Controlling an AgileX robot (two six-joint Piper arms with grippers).
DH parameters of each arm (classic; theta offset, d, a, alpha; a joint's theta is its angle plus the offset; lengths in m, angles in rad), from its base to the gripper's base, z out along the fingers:
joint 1: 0 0.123 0 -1.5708
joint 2: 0.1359 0 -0.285 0
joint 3: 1.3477 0 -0.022 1.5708
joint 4: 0 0.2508 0 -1.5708
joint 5: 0 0 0.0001 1.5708
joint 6: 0 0.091 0 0
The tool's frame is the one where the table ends.
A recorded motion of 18 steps. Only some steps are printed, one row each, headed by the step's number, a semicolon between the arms.
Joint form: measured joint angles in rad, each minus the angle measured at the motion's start. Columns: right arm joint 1, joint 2, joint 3, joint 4, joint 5, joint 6; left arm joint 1, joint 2, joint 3, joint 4, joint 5, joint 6.
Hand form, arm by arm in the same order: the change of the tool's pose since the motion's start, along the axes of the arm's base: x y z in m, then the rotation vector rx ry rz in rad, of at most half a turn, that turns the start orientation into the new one. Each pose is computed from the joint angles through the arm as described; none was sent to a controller.
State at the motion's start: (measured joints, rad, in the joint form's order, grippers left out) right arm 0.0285 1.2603 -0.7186 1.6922 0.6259 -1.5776; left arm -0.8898 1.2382 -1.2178 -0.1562 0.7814 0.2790
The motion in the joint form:
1: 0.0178 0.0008 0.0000 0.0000 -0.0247 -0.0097; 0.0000 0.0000 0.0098 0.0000 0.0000 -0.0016
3: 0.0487 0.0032 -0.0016 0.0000 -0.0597 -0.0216; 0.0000 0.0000 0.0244 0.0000 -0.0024 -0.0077
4: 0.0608 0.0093 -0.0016 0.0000 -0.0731 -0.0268; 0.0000 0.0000 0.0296 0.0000 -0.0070 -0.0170
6: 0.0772 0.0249 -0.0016 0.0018 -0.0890 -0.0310; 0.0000 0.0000 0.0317 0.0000 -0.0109 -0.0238
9: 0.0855 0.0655 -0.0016 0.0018 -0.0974 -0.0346; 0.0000 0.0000 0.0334 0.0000 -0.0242 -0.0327
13: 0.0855 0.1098 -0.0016 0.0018 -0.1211 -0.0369; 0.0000 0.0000 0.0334 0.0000 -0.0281 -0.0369
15: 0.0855 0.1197 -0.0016 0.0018 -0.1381 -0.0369; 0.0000 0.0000 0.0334 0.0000 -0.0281 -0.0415
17: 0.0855 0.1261 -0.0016 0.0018 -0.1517 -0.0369; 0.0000 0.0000 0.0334 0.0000 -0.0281 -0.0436
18: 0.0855 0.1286 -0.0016 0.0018 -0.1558 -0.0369; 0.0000 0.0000 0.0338 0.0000 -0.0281 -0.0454
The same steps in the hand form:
1: 0.0002 0.0027 -0.0010 -0.0181 -0.0024 -0.0013; -0.0001 0.0002 -0.0031 0.0070 0.0072 0.0010
3: 0.0003 0.0080 -0.0022 -0.0425 -0.0055 0.0020; -0.0003 0.0004 -0.0076 0.0141 0.0189 0.0054
4: 0.0011 0.0102 -0.0041 -0.0529 -0.0014 0.0040; -0.0001 0.0003 -0.0089 0.0110 0.0254 0.0122
6: 0.0031 0.0135 -0.0086 -0.0632 0.0130 0.0073; 0.0000 0.0002 -0.0093 0.0070 0.0287 0.0173
9: 0.0089 0.0157 -0.0196 -0.0742 0.0518 0.0107; 0.0006 -0.0003 -0.0090 -0.0055 0.0275 0.0250
13: 0.0159 0.0146 -0.0325 -0.0925 0.0968 -0.0074; 0.0008 -0.0005 -0.0087 -0.0102 0.0278 0.0283
15: 0.0179 0.0135 -0.0357 -0.1022 0.1083 -0.0216; 0.0008 -0.0005 -0.0087 -0.0120 0.0308 0.0313
17: 0.0192 0.0125 -0.0379 -0.1099 0.1160 -0.0330; 0.0008 -0.0005 -0.0087 -0.0128 0.0322 0.0327
18: 0.0197 0.0122 -0.0388 -0.1123 0.1189 -0.0364; 0.0008 -0.0005 -0.0088 -0.0132 0.0336 0.0338

